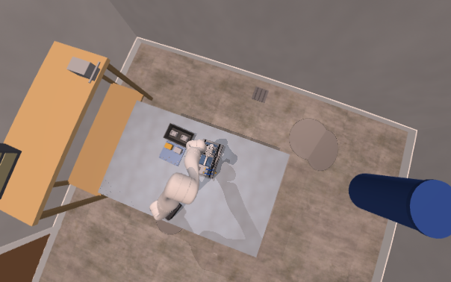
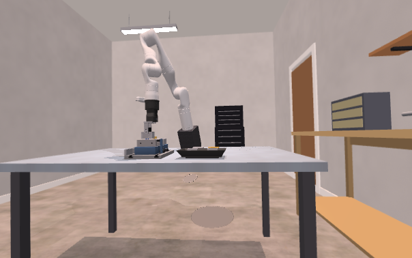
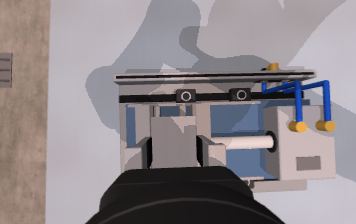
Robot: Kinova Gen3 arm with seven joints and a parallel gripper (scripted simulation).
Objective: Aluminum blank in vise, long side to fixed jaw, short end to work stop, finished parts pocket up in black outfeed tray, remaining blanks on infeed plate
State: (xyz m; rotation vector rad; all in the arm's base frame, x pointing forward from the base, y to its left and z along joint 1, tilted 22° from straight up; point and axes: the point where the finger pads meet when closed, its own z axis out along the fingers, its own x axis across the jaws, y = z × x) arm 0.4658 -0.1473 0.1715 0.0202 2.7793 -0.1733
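The vise is 70 mm behind my hand, 10 mm to the left of it and 110 mm below it. Also, from my hand: yellow brass blank 60 mm behind, 360 mm to the left, 120 mm below.
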